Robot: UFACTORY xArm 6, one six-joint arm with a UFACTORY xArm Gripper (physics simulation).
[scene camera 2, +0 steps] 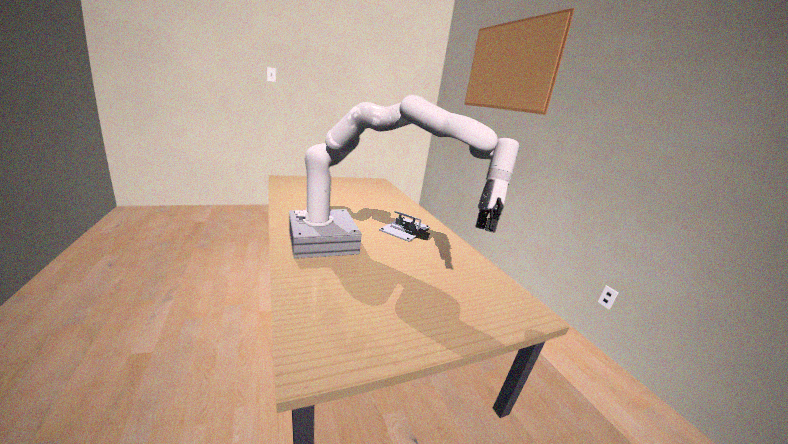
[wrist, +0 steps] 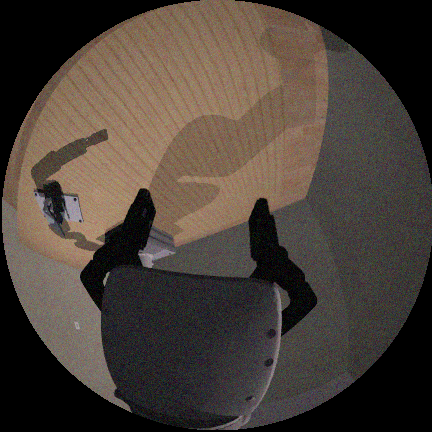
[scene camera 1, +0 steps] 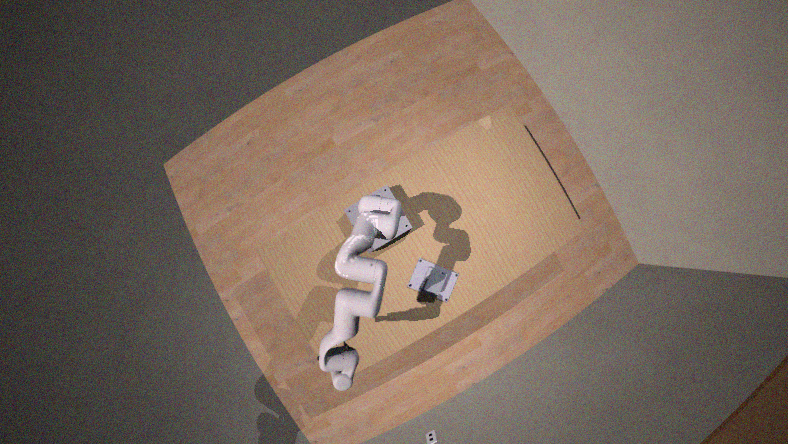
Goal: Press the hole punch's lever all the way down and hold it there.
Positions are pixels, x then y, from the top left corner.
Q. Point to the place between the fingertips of my gripper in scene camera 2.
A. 484, 230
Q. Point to a light grey base plate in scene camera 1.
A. At 422, 265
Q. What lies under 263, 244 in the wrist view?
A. My gripper.
